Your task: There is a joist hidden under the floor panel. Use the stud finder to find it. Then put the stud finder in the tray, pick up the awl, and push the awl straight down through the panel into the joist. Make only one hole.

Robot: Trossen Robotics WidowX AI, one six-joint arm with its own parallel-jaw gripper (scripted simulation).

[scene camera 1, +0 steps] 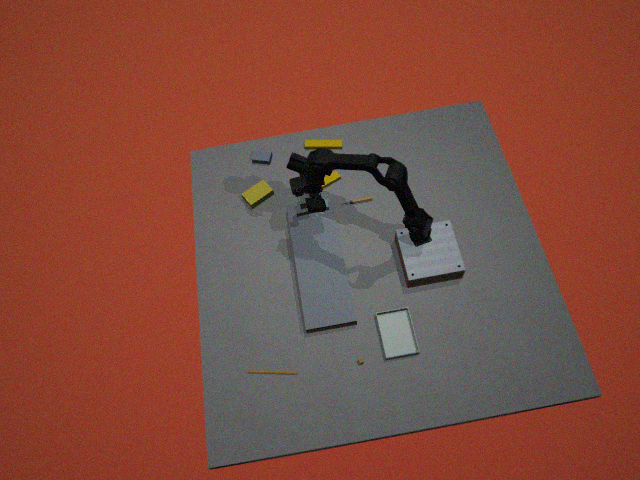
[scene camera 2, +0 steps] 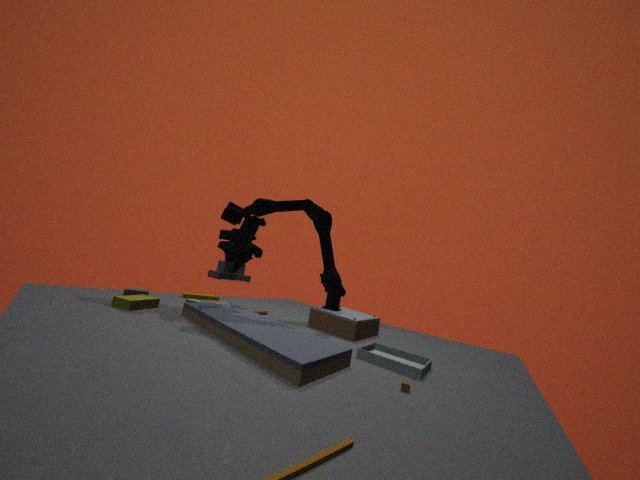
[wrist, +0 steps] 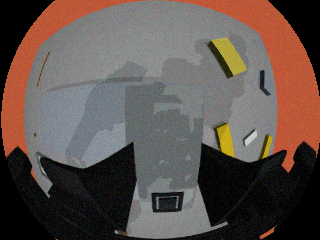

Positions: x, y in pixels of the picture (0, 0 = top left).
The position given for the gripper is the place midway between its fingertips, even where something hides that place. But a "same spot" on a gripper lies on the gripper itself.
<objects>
gripper: scene camera 1 308, 202; scene camera 2; wrist
same spot on gripper: [scene camera 2: 241, 257] = [wrist: 117, 199]
</objects>
